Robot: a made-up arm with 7 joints.
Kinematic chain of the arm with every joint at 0, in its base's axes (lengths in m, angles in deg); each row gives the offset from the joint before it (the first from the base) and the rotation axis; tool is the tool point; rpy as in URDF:
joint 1: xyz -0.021 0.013 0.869 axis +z
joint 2: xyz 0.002 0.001 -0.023 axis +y
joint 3: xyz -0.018 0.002 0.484 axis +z
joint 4: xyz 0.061 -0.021 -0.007 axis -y
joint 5: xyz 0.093 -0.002 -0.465 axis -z
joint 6: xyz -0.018 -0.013 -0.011 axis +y
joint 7: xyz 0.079 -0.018 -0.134 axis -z
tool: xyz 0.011 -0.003 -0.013 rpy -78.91 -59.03 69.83
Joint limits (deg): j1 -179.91..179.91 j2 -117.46..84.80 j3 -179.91..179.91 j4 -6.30..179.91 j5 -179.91..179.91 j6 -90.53..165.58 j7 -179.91..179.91
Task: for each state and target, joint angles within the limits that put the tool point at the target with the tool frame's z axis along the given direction. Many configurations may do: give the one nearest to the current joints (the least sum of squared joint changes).
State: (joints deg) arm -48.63 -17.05 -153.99 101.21 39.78 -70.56 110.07
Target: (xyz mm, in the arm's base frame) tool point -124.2 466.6 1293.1 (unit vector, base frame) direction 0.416 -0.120 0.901
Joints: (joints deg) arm -56.56 16.15 -179.91 66.06 97.37 -57.38 107.54
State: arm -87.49 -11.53 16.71 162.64 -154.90 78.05 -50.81
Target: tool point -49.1 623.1 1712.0 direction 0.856 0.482 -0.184
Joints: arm -97.50 -30.11 15.04 170.02 -151.32 96.20 -104.01
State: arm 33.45 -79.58 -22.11 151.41 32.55 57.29 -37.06
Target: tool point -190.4 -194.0 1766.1 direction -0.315 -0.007 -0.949
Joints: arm 48.42 -48.47 -9.47 130.19 47.27 88.74 1.74
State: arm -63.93 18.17 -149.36 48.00 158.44 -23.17 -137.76
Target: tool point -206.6 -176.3 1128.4 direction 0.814 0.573 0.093
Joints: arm -24.42 56.73 -117.55 37.34 126.27 -59.59 -179.91
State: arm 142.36 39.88 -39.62 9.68 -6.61 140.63 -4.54
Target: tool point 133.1 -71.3 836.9 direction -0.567 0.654 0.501
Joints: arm 105.00 34.21 -60.23 5.87 -26.52 94.68 17.98
